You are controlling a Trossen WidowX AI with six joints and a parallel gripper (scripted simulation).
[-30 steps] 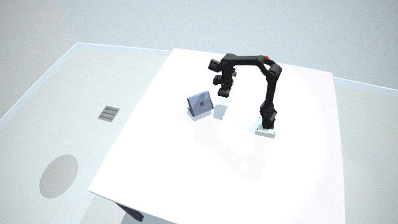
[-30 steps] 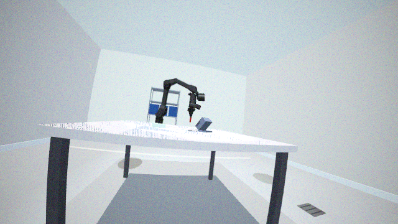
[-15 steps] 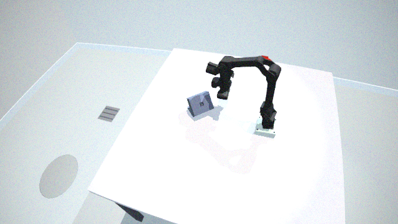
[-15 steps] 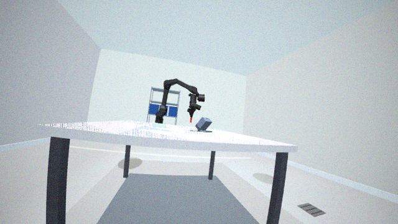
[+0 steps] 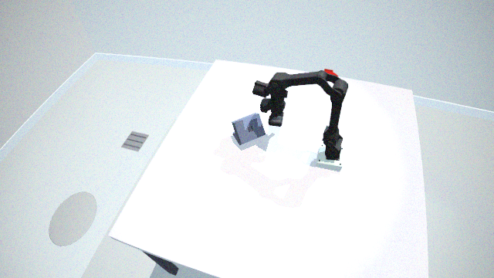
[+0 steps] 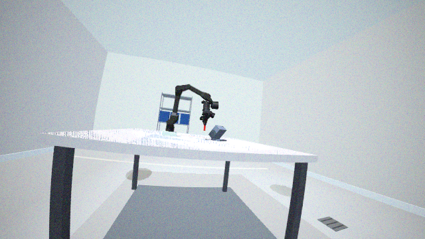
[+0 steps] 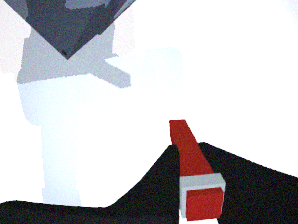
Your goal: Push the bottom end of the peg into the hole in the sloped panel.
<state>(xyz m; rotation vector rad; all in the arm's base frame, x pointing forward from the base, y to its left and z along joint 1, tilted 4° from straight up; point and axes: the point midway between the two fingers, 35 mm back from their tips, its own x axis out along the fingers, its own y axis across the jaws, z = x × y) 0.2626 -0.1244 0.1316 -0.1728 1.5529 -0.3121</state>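
Right now my gripper tip is 14 cm short of the sloped grey-blue panel, 5 cm to the right of it and 4 cm above it. The rest, counted from my gripper tip: red peg: 2 cm above.
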